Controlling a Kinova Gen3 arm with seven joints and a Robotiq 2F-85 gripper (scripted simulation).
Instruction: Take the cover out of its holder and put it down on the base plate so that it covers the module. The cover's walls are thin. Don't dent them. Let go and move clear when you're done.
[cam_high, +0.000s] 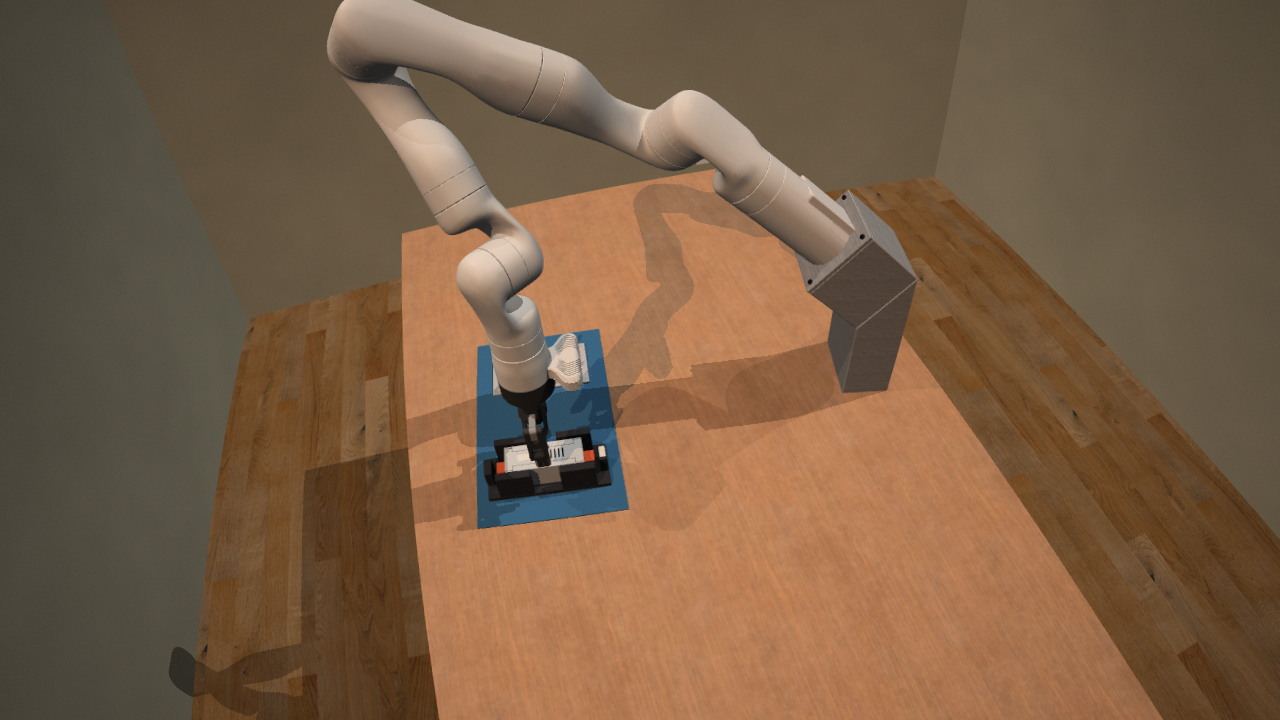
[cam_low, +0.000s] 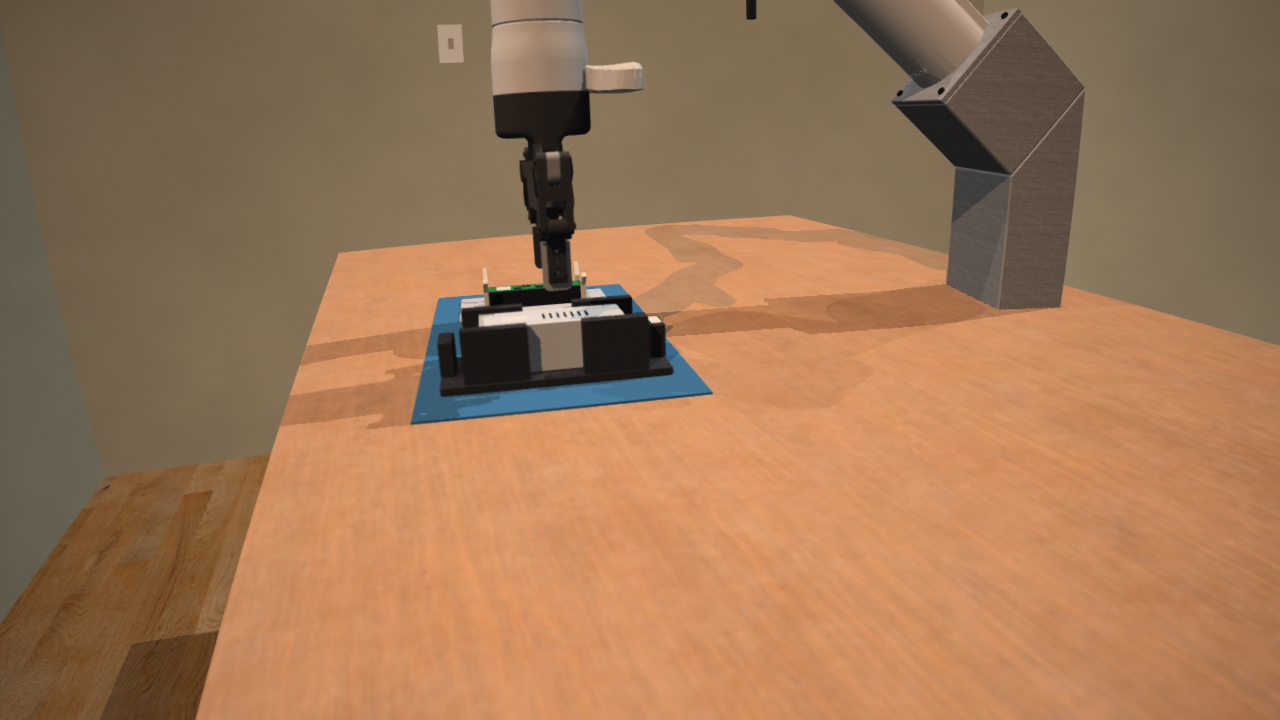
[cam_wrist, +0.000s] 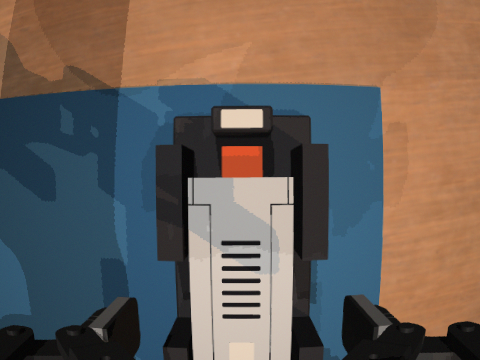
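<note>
The light grey cover lies 60 mm below my hand.
</note>
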